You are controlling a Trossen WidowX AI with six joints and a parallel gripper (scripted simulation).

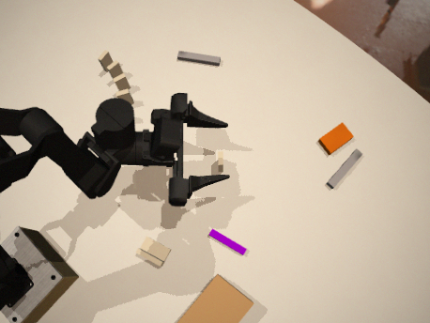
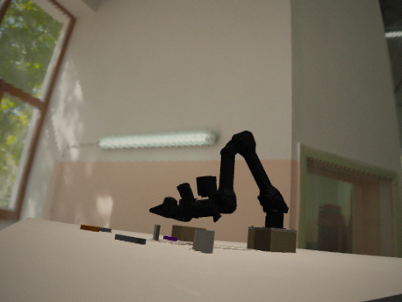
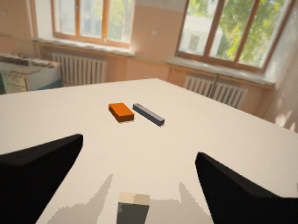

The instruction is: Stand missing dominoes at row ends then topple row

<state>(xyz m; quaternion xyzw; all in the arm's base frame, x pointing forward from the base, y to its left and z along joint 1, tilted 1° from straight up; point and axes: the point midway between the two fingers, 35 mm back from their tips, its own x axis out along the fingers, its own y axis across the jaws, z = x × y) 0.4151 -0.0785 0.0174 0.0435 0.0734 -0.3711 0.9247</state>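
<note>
Now: gripper tip 11 cm past the purple bar, 11 cm to the left of it and 9 cm above it. Round my gripper tip: orange block (19 cm ahead, 12 cm to the right, 9 cm below); box (22 cm behind, 18 cm to the right, 6 cm below).
</note>
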